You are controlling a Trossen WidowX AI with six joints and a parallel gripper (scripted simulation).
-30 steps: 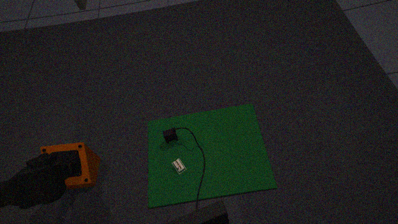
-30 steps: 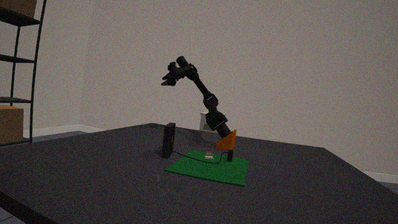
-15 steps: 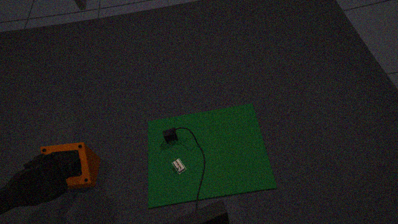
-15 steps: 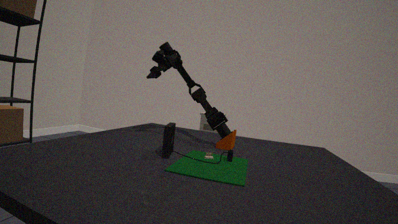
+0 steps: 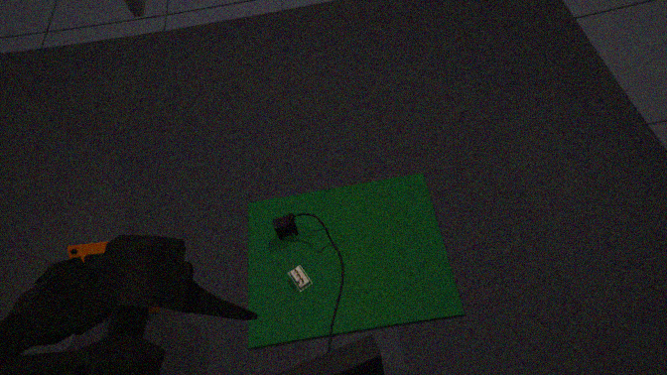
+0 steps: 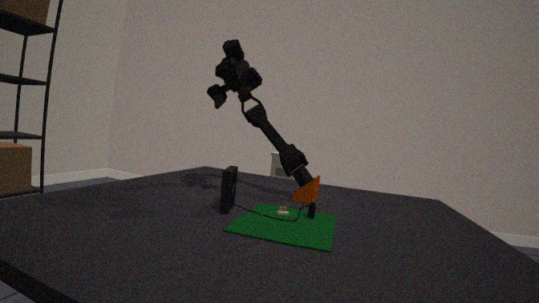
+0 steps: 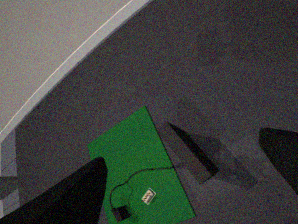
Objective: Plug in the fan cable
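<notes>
Now: the dark fan plug 40 mm behind my gripper tip, 280 mm to the left of it and 280 mm below it. Round my gripper tip: white four-pin header 20 mm behind, 200 mm to the left, 310 mm below; then black fan 30 mm ahead, 60 mm to the left, 250 mm below; then green board 50 mm ahead, 240 mm to the left, 320 mm below.
</notes>
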